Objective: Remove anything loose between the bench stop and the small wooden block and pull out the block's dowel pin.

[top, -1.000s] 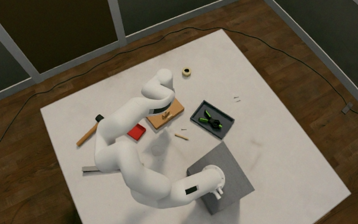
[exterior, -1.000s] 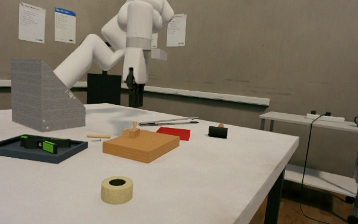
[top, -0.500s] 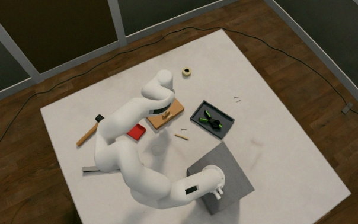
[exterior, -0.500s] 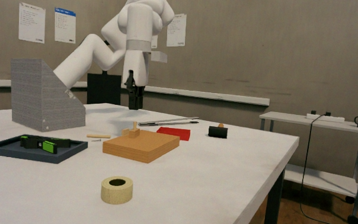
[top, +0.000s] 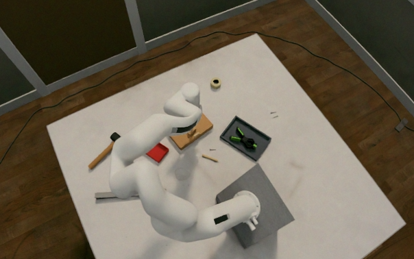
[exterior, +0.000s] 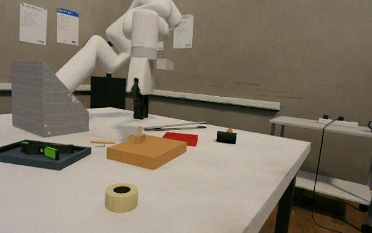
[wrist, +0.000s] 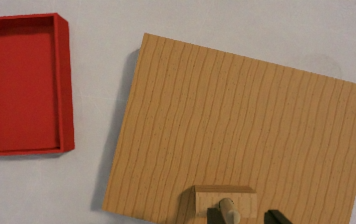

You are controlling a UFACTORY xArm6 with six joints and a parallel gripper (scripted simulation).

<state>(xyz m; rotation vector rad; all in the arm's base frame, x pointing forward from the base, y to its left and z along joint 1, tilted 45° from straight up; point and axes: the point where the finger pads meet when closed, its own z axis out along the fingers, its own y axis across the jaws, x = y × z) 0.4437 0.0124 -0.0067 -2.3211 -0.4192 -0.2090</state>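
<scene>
The dowel pin is 7 cm below my hand. Round my hand: loose dowel (15 cm behind, 1 cm to the right, 12 cm below); small wooden block (8 cm below); red tray (2 cm ahead, 20 cm to the left, 12 cm below).
</scene>
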